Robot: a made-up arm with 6 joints.
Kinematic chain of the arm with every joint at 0, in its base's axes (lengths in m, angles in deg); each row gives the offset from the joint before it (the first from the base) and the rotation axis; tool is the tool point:
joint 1: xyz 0 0 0.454 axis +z
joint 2: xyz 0.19 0 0 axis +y
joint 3: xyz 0 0 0.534 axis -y
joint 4: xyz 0 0 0.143 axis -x
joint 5: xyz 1.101 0 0 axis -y
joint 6: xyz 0.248 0 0 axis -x
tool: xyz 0 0 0
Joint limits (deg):
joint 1: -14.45..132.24
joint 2: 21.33..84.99
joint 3: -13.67..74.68
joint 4: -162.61..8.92
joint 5: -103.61..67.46
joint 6: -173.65..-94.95
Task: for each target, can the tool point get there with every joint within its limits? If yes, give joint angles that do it. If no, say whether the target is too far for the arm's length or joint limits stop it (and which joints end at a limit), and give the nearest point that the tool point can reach.
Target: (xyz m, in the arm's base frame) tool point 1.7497 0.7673 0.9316
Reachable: yes | joints 21.83 46.42 47.42 -47.37 -19.76 -109.75
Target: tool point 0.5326 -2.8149 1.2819
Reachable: no: too far | nearest point 1.3990 -0.5970 1.3951 | short by 2.384 m
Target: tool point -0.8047 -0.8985 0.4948
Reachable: no: joint limits stop it (at a limit: joint 1, joint 2, joint 3, joint 5) | nearest point -0.5119 0.2859 -0.5287 | short by 1.592 m
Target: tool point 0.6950 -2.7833 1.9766
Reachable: no: too far | nearest point 1.1547 -0.5341 1.8265 | short by 2.301 m
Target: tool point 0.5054 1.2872 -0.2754
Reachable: yes | joints 72.84 52.63 -3.12 -135.20 36.18 -148.47
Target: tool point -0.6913 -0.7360 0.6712
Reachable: no: joint limits stop it (at a limit: joint 1, joint 2, joint 3, joint 5) | nearest point -0.9884 0.7858 0.3647 | short by 1.581 m
